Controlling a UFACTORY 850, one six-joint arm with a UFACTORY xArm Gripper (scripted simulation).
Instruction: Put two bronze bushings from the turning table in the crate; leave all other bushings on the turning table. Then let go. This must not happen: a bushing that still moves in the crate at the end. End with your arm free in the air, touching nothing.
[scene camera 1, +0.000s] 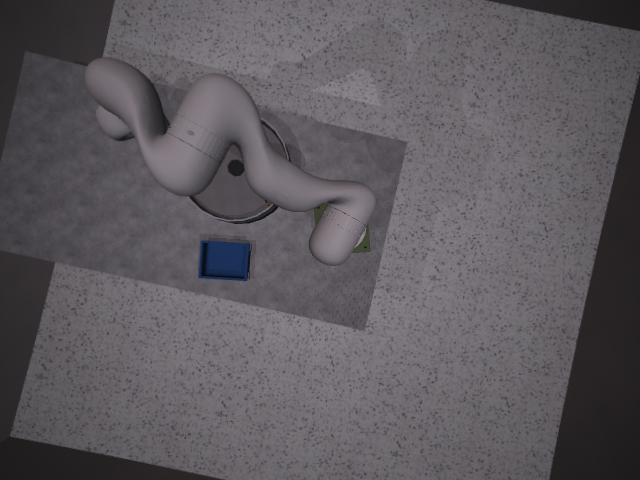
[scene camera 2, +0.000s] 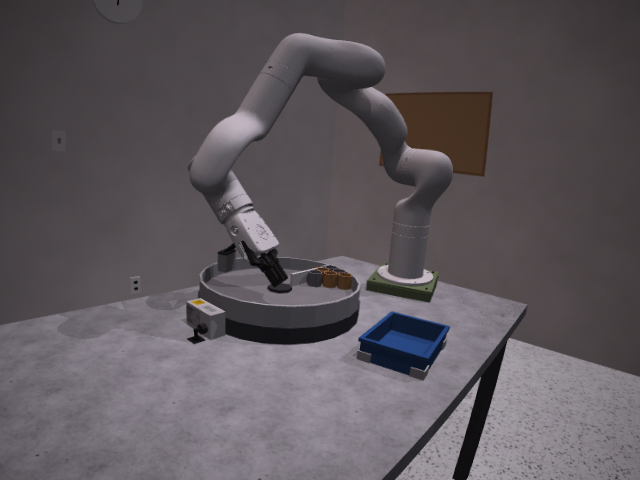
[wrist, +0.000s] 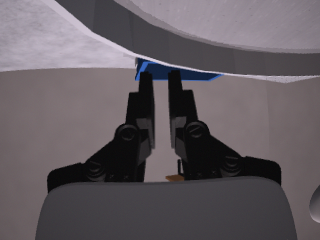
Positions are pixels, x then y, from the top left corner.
Scene:
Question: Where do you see my gripper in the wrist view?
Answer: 160, 88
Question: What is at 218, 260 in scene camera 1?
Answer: A blue crate.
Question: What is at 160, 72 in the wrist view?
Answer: A blue crate.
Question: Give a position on a round grey turning table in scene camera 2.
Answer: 251, 285

